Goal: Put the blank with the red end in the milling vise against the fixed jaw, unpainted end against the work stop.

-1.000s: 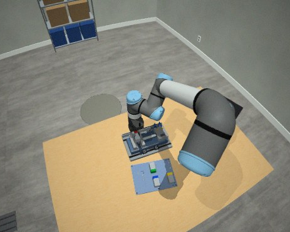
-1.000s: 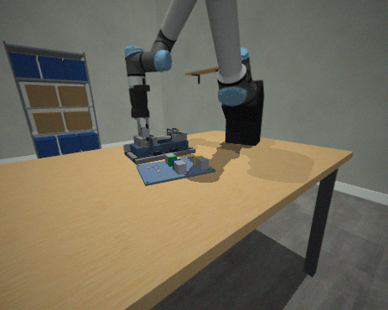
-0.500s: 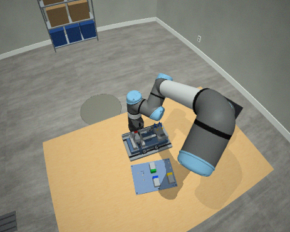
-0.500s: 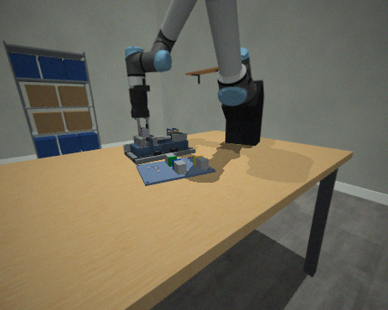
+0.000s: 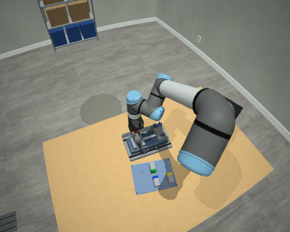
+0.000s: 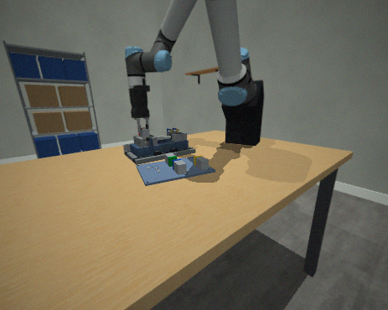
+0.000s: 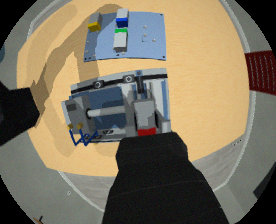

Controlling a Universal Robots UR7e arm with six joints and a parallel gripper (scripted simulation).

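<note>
My gripper is now 2 cm above the red-ended blank. Round my hand: green-ended blank 8 cm behind, 18 cm to the left, 11 cm below; milling vise 7 cm behind, 1 cm to the right, 9 cm below; plate 8 cm behind, 23 cm to the left, 13 cm below.
</note>
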